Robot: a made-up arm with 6 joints.
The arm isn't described. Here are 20 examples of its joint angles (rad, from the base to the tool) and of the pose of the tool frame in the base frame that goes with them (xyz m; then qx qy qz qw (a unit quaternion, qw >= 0)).
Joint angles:
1: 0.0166 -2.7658 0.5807 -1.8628 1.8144 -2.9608
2: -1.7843 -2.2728 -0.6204 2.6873 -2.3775 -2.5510
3: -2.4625 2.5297 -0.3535 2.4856 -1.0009 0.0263
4: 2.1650 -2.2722 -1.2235 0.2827 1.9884 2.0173
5: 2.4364 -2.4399 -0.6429 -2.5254 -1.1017 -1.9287
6: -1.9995 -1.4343 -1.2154 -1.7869 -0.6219 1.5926
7: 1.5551 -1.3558 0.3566 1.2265 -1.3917 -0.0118
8: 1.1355 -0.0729 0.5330 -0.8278 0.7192 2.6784
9: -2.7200 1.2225 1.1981 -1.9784 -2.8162 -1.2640
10: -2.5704 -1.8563 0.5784 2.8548 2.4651 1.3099
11: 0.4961 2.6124 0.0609 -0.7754 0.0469 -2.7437
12: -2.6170 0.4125 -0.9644 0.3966 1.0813 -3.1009
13: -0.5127 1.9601 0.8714 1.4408 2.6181 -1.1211
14: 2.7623 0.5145 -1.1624 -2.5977 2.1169 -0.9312
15: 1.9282 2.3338 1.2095 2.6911 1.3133 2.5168
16: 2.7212 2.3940 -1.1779 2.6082 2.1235 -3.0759
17: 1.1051 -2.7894 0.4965 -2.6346 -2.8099 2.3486
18: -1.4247 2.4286 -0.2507 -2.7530 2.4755 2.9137
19: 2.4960 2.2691 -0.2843 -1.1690 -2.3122 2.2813
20: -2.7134 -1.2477 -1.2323 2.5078 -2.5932 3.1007
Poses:
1: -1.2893 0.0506 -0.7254 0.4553 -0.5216 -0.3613 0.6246
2: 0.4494 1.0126 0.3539 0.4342 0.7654 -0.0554 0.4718
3: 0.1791 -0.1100 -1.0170 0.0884 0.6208 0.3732 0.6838
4: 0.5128 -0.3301 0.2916 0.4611 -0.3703 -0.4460 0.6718
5: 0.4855 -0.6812 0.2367 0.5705 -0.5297 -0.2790 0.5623
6: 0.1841 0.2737 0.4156 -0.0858 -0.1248 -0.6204 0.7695
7: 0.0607 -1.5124 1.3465 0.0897 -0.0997 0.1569 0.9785
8: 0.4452 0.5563 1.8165 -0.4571 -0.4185 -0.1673 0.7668
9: -1.7229 -0.8813 0.4707 0.9386 0.0311 0.0908 0.3314
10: 1.6534 0.7775 0.4576 0.2804 -0.6658 -0.6499 0.2362
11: -0.0715 -0.2417 -1.0241 0.3399 -0.1030 -0.9156 0.1884
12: -0.7472 -0.1660 0.6182 -0.4331 0.8862 0.1192 0.1135
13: 1.4662 -0.8625 -0.7493 0.4033 -0.2131 0.6950 0.5559
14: -0.4230 -0.0617 0.5483 0.4240 -0.2423 0.2173 0.8452
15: -0.6700 1.1507 -1.2010 -0.5411 0.7588 0.0577 0.3579
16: -0.0977 -0.1921 -0.3321 0.2313 -0.2821 0.9306 0.0295
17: -0.7518 -1.0093 -0.8008 0.4523 0.4039 0.4339 0.6663
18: 0.2292 0.0315 -0.8671 -0.1264 -0.5825 -0.4938 0.6331
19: -0.0223 0.1392 -0.7146 0.0169 -0.8533 -0.3695 0.3675
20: 0.3664 -0.0542 0.8525 0.8820 0.2857 0.3023 0.2213
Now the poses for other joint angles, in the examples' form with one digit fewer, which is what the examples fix.
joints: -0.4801 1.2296 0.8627 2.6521 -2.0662 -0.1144
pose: 1.813 -0.695 0.528 0.572 -0.331 0.748 0.059
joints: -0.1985 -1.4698 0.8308 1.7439 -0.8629 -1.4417
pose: -1.868 0.420 0.881 0.243 -0.852 -0.330 0.327
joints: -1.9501 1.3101 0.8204 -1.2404 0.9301 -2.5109
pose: -0.728 -1.607 0.026 -0.157 0.971 -0.172 0.054
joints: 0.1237 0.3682 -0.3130 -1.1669 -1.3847 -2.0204
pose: 0.926 0.016 0.729 -0.602 -0.580 0.518 0.179
